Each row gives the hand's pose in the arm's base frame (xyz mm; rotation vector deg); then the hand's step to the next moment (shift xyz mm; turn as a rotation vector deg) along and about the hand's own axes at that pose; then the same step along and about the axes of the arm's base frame.
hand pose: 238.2 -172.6 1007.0 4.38 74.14 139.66
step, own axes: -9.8 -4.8 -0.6 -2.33 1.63 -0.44
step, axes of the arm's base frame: 10.4 -1.5 -3.0 1.57 -1.99 1.36
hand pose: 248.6 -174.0 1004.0 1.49 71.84 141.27
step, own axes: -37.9 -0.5 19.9 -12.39 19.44 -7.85
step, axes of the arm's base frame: 39.0 3.0 17.3 3.90 -20.62 12.35
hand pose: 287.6 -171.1 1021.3 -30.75 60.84 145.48
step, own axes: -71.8 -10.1 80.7 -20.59 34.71 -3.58
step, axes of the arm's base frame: 50.0 54.2 79.6 3.42 -28.96 28.12
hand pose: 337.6 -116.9 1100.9 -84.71 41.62 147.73
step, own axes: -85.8 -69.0 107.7 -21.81 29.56 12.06
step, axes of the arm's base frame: -19.4 122.0 92.0 -6.81 -17.35 33.88
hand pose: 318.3 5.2 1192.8 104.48 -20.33 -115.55
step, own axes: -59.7 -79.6 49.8 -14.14 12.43 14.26
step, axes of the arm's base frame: -54.7 93.9 23.8 -11.61 -5.75 19.75
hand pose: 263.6 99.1 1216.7 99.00 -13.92 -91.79
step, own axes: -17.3 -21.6 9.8 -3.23 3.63 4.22
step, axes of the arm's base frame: -19.8 21.6 0.5 -3.26 -2.24 5.07
